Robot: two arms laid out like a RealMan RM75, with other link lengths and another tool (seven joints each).
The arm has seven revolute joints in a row. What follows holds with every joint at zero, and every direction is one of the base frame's. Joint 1 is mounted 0.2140 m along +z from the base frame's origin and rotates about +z. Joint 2 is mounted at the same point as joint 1 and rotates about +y. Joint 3 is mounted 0.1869 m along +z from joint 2 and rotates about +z. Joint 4 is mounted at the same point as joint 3 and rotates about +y. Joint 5 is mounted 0.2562 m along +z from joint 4 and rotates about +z. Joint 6 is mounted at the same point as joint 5 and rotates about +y. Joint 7 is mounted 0.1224 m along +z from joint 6 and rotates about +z. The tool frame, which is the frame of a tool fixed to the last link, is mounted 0.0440 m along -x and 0.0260 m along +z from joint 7; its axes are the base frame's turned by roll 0.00, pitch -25.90 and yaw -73.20 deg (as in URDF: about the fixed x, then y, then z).
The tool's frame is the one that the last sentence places.
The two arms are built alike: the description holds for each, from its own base.
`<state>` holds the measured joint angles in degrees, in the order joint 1, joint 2, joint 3, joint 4, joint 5, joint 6, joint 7, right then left.
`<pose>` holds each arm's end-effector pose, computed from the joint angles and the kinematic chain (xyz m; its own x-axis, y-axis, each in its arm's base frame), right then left.
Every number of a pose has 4 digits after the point.
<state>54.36 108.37 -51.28 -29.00 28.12 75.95 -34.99 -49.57 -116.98 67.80 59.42 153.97 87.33 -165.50</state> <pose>0.2008 0.4590 0.0233 0.9871 0.1542 -0.0428 0.1480 -0.9813 -0.1234 -0.1406 0.3672 0.0174 -0.7467 0.6633 0.0497 0.6478 0.7421 -0.1721</pose>
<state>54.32 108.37 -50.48 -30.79 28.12 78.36 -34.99 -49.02 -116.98 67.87 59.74 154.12 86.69 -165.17</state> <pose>0.1942 0.4585 0.0288 0.9857 0.1576 -0.0589 0.1501 -0.9819 -0.1154 -0.1432 0.3681 0.0182 -0.7426 0.6672 0.0581 0.6517 0.7400 -0.1664</pose>
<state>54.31 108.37 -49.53 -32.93 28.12 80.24 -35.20 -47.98 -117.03 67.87 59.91 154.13 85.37 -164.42</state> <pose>0.1862 0.4599 0.0367 0.9825 0.1722 -0.0707 0.1631 -0.9793 -0.1196 -0.1493 0.3693 0.0181 -0.7380 0.6714 0.0671 0.6571 0.7377 -0.1548</pose>
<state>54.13 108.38 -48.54 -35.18 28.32 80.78 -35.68 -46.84 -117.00 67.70 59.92 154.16 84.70 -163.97</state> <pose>0.1789 0.4639 0.0467 0.9772 0.1983 -0.0756 0.1859 -0.9717 -0.1455 -0.1569 0.3685 0.0187 -0.7438 0.6644 0.0724 0.6508 0.7447 -0.1478</pose>
